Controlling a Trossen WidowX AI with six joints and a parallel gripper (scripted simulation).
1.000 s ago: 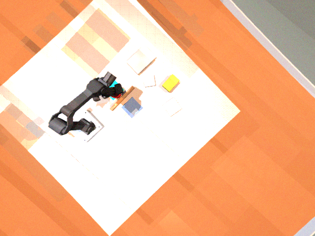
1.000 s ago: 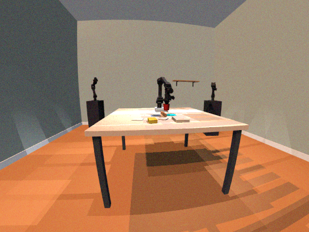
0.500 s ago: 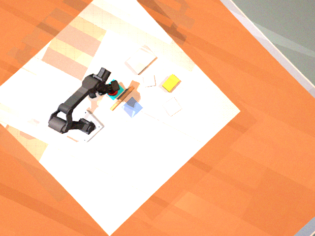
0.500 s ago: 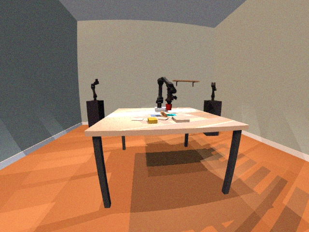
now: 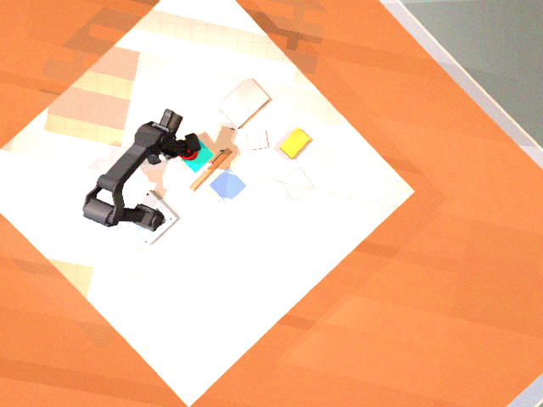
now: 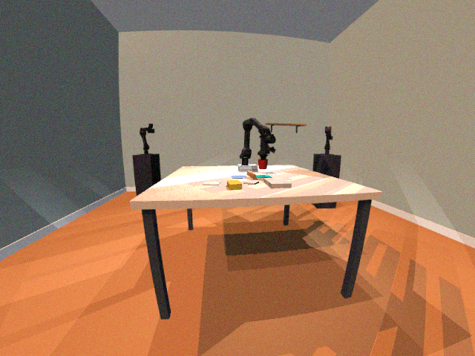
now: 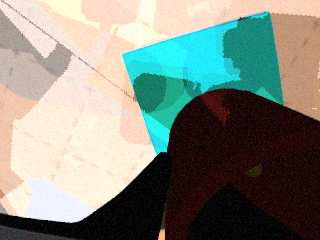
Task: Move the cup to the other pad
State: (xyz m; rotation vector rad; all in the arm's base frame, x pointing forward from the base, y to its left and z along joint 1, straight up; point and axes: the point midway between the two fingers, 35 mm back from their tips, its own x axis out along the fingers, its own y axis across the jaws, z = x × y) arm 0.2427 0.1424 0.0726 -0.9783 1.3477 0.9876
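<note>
Now: the yellow marble 40 mm ahead of my gripper tip, 30 mm to the right of it and 20 mm below it. Also, from my gripper tip: teal pad 100 mm below, 30 mm ahead, 10 mm to the right; wooden bar 100 mm to the right, 90 mm below, 50 mm ahead; cup 30 mm ahead, 10 mm to the right.
</note>
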